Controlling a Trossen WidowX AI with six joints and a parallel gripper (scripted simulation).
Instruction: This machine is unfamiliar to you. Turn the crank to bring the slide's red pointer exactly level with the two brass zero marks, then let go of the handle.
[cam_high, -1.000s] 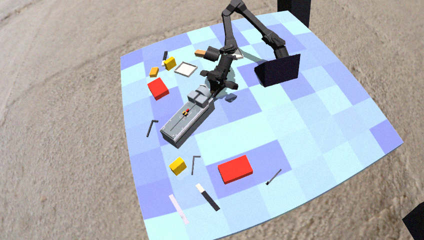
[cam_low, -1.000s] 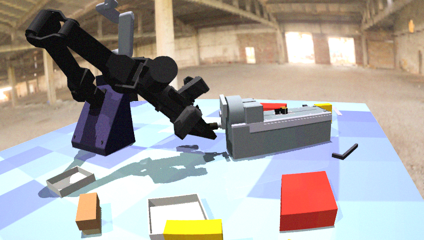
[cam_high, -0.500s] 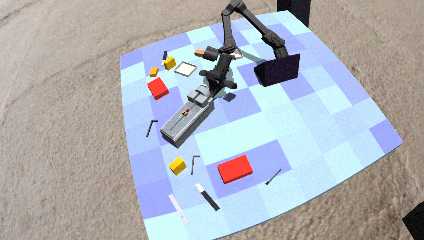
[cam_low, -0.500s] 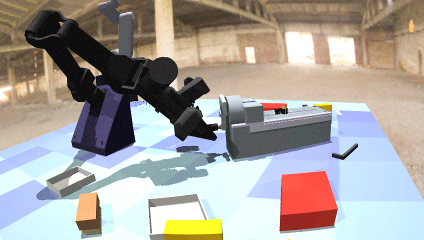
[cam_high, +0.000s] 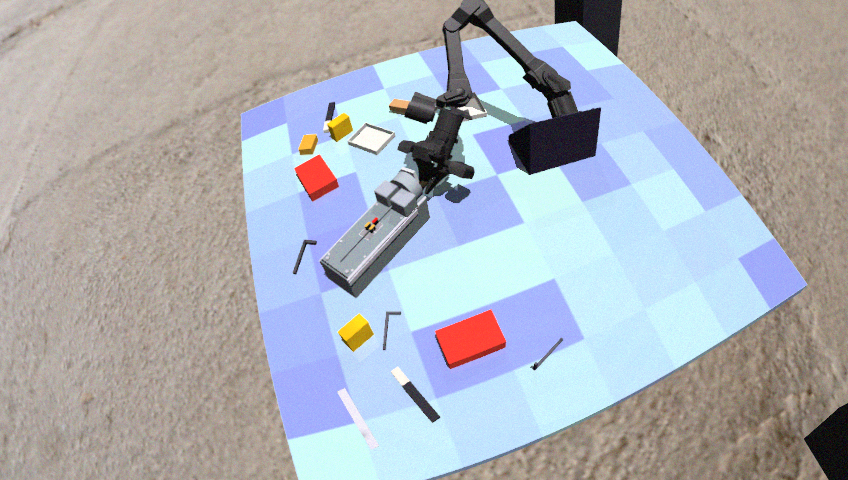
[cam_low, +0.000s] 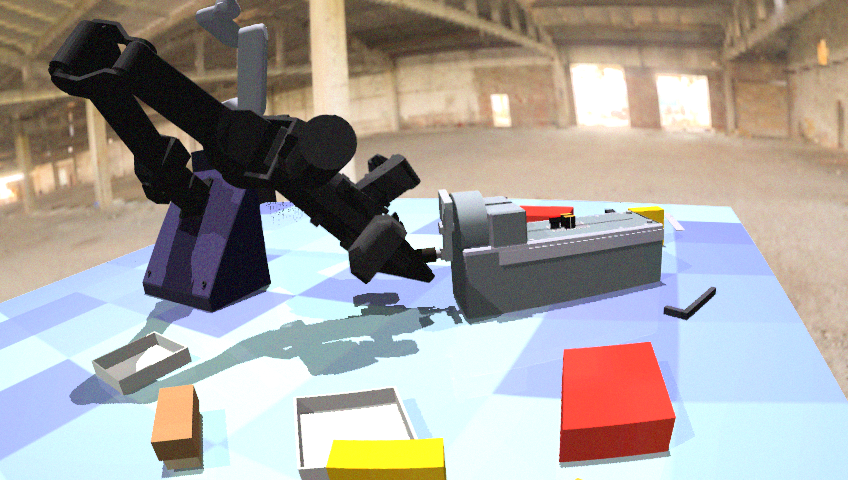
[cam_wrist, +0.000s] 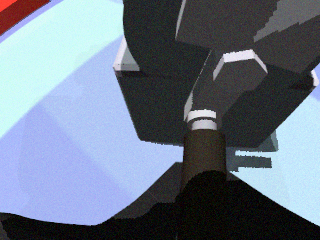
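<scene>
Right now the dark crank handle is 20 mm behind my gripper tip, 10 mm to the right of it and 30 mm above it. Also, from my gripper tip: red pointer: 130 mm ahead, 70 mm to the left, 50 mm above; tan block: 70 mm behind, 350 mm to the right, 20 mm below.
</scene>
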